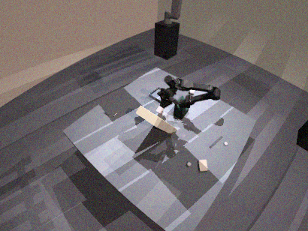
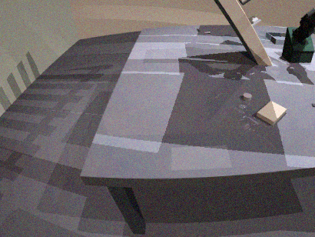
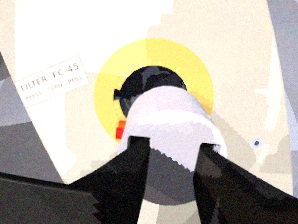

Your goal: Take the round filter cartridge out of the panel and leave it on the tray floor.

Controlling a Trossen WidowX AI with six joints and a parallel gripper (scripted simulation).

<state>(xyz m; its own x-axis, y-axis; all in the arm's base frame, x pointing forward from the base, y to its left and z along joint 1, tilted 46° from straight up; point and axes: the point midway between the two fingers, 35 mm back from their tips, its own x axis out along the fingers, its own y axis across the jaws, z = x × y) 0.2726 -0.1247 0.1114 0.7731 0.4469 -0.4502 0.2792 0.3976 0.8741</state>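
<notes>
My gripper tip is 10 mm short of the round pale cartridge and 10 mm above it. The rest, counted from my gripper tip: service panel: 20 mm ahead, 110 mm below.
</notes>
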